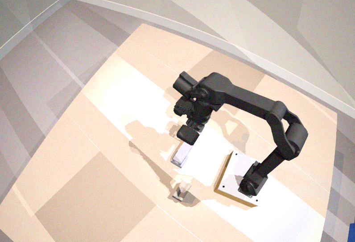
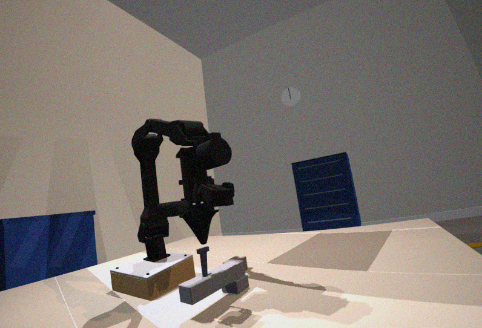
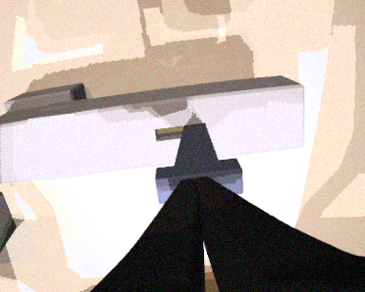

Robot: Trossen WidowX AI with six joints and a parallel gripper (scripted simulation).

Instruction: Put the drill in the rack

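Now: gripper tip 40 mm above the dark key. The rest, counted from my gripper tip: grey housing (30 mm to the left, 100 mm below).
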